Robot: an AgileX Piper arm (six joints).
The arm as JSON. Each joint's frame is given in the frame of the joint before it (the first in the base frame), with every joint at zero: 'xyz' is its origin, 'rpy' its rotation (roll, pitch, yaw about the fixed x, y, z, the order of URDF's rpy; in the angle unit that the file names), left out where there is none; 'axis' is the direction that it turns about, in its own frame. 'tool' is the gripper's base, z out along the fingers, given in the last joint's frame.
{
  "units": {
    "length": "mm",
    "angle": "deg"
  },
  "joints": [
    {
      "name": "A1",
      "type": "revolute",
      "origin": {
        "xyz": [
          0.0,
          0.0,
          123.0
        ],
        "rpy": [
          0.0,
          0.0,
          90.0
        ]
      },
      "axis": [
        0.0,
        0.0,
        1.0
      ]
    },
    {
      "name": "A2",
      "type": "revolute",
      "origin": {
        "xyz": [
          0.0,
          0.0,
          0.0
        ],
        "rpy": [
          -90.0,
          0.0,
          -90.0
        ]
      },
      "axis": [
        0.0,
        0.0,
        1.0
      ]
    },
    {
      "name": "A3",
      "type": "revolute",
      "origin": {
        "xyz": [
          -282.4,
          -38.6,
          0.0
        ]
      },
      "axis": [
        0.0,
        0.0,
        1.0
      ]
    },
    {
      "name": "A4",
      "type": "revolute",
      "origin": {
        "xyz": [
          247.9,
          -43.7,
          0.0
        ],
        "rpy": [
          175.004,
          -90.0,
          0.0
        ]
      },
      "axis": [
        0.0,
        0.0,
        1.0
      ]
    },
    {
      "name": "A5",
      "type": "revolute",
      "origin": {
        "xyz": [
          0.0,
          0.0,
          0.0
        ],
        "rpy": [
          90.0,
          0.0,
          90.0
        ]
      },
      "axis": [
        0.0,
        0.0,
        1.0
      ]
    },
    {
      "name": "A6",
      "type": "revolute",
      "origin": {
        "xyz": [
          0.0,
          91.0,
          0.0
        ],
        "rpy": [
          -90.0,
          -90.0,
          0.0
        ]
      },
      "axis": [
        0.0,
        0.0,
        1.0
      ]
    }
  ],
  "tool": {
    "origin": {
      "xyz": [
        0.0,
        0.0,
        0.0
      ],
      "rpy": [
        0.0,
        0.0,
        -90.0
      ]
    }
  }
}
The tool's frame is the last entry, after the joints.
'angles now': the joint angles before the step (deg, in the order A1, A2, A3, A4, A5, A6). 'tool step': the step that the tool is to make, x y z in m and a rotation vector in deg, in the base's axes. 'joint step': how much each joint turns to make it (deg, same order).
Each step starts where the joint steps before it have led.
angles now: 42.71, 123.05, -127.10, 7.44, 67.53, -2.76
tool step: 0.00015, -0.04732, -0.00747, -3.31, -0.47, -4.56
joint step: -3.92, -8.71, 15.96, -2.77, -5.45, -0.22
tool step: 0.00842, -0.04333, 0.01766, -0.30, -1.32, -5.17
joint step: -5.04, -4.60, 3.30, -1.09, 0.41, 0.13
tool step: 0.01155, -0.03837, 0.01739, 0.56, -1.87, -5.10
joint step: -5.19, -2.53, 0.15, -0.43, 0.49, -0.11
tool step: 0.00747, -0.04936, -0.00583, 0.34, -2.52, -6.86
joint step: -6.51, -4.47, 8.27, -0.79, -6.23, 0.00
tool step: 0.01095, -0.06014, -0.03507, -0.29, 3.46, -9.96
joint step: -8.73, -1.19, 8.99, 0.10, -4.46, 1.24
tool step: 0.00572, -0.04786, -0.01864, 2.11, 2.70, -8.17
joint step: -7.46, 0.22, 3.56, 2.40, -1.50, 0.33
